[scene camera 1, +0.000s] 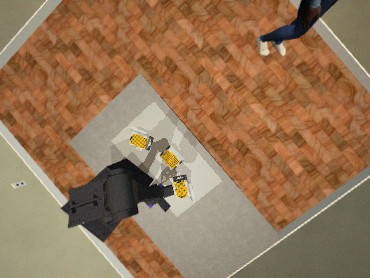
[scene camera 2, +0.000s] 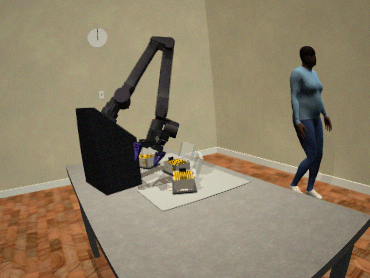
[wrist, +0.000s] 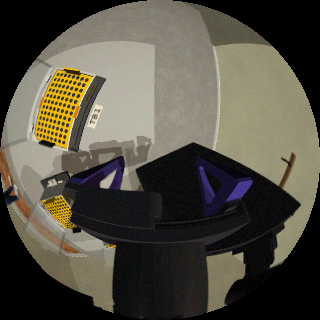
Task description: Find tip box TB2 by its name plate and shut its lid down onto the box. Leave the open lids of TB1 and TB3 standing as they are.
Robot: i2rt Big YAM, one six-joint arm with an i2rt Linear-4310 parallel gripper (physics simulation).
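Seen in the pictures: gripper, fingertip midpoint: (scene camera 2: 144, 164) (wrist: 159, 159); arm's base at its link origin: (scene camera 2: 105, 120) (wrist: 258, 238).
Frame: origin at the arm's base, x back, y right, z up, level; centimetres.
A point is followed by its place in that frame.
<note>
Three tip boxes with yellow racks stand on the pale mat. The nearest to my gripper (scene camera 1: 181, 189) (scene camera 2: 183, 176) (wrist: 62, 110) has the plate TB1 (wrist: 95, 116) @[x -23.0, y 15.9, z -32.4 cm]; its clear lid (scene camera 1: 190, 192) @[x -34.6, y 23.1, z -25.5 cm] (scene camera 2: 199, 162) @[x -34.4, y 26.2, z -19.7 cm] stands open. The middle box (scene camera 1: 171, 158) @[x -35.6, y -3.9, z -26.8 cm] (scene camera 2: 176, 165) (wrist: 59, 211) @[x -35.3, y -2.6, z -26.9 cm] has its clear lid (scene camera 2: 187, 149) @[x -41.9, y -5.7, z -21.6 cm] upright. The far box (scene camera 1: 139, 140) (scene camera 2: 146, 160) @[x -22.3, y -19.9, z -27.7 cm] has a raised lid (scene camera 1: 139, 131) @[x -29.6, y -30.0, z -18.1 cm]; it is partly behind the fingers in scene camera 2. The plates of these two are unreadable, so which is TB2 I cannot tell. My gripper (scene camera 1: 155, 195) @[x -14.6, y 11.1, z -20.7 cm] (scene camera 2: 148, 155) (wrist: 159, 159) @[x -14.6, y 11.1, z -20.7 cm] is open and empty, beside the TB1 box's plate side.
A large black block (scene camera 2: 107, 155) @[x 1.9, y 9.3, z -14.6 cm] (wrist: 170, 175) @[x -8.7, y 5.2, z -24.7 cm] stands at the arm's side of the grey table (scene camera 1: 215, 235) @[x -31.1, y 64.1, z -32.9 cm] (scene camera 2: 225, 225) @[x -28.1, y 58.7, z -32.9 cm], close to the gripper. The pale mat (scene camera 1: 207, 177) @[x -49.5, y 22.5, z -32.5 cm] (scene camera 2: 220, 183) @[x -45.4, y 23.5, z -32.6 cm] (wrist: 135, 75) @[x -15.9, y 25.5, z -32.6 cm] lies under the boxes. A person (scene camera 2: 307, 100) stands beyond the table.
</note>
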